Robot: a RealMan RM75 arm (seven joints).
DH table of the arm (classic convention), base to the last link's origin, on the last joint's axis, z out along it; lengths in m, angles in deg. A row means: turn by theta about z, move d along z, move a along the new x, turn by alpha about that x. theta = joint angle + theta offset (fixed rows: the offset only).
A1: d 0.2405  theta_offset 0  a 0  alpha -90
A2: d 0  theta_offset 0  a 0  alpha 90
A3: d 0.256  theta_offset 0  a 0  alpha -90
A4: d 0  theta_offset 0  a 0  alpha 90
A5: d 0.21  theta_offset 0  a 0  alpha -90
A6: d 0  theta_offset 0  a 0  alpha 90
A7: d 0.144  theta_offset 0  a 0  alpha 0
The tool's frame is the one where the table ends.
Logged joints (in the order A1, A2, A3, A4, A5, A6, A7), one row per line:
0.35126 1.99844 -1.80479 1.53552 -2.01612 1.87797 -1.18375
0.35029 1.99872 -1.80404 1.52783 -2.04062 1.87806 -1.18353
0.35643 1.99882 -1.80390 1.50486 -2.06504 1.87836 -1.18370
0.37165 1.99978 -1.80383 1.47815 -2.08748 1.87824 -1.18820
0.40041 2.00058 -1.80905 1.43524 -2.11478 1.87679 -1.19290
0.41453 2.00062 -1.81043 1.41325 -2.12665 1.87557 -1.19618
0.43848 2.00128 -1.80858 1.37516 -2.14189 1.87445 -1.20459
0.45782 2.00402 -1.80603 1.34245 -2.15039 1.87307 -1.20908
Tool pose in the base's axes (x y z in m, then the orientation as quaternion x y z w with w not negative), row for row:
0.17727 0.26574 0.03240 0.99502 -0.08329 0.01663 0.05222
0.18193 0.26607 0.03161 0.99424 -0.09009 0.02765 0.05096
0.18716 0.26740 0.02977 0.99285 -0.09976 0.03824 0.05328
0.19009 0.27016 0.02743 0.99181 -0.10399 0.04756 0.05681
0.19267 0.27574 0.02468 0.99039 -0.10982 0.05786 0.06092
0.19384 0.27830 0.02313 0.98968 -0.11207 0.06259 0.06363
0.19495 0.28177 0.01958 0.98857 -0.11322 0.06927 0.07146
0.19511 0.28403 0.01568 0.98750 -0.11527 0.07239 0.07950
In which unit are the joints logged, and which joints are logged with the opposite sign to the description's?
The joints are logged in radians. Opposite sign: A3.
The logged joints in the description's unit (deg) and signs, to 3 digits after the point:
20.126 114.502 103.407 87.979 -115.515 107.600 -67.824
20.070 114.518 103.364 87.538 -116.919 107.605 -67.811
20.422 114.524 103.356 86.222 -118.318 107.622 -67.821
21.294 114.579 103.352 84.692 -119.604 107.615 -68.079
22.942 114.625 103.651 82.233 -121.168 107.532 -68.348
23.751 114.627 103.730 80.973 -121.848 107.462 -68.536
25.123 114.665 103.624 78.791 -122.721 107.398 -69.018
26.231 114.822 103.478 76.917 -123.208 107.319 -69.275

